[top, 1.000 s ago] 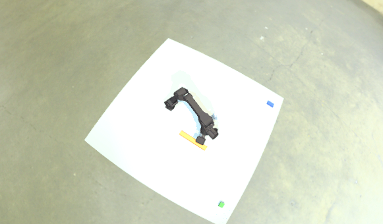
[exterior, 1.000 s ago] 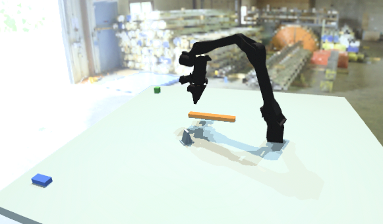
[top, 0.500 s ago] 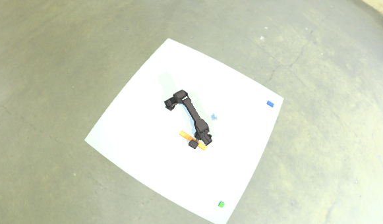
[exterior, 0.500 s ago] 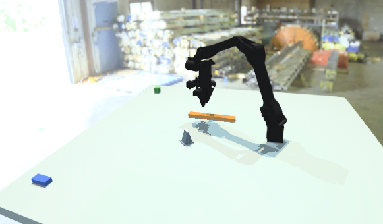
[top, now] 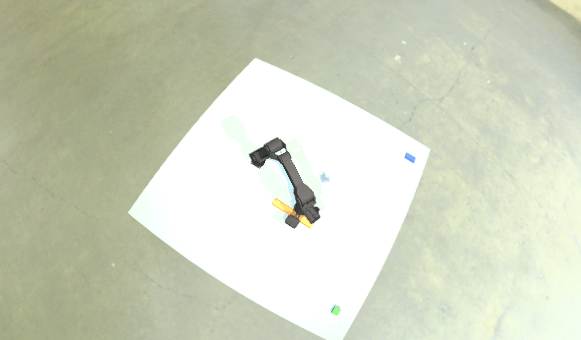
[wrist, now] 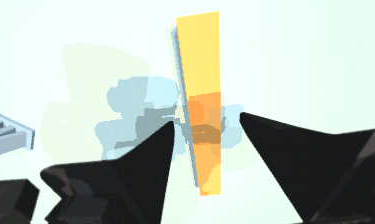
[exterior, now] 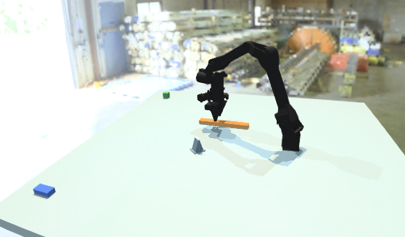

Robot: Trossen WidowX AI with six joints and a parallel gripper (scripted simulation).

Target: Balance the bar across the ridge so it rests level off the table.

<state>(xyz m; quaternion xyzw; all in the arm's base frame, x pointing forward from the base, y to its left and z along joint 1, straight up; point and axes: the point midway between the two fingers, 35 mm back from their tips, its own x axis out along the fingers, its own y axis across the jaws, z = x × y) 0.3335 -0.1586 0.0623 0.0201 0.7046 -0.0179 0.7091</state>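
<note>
The orange bar lies 3 cm behind my gripper tip and 2 cm below it. The rest, counted from my gripper tip: blue block (66 cm to the left, 41 cm ahead, 2 cm below); green block (41 cm ahead, 34 cm to the right, 1 cm below).
</note>
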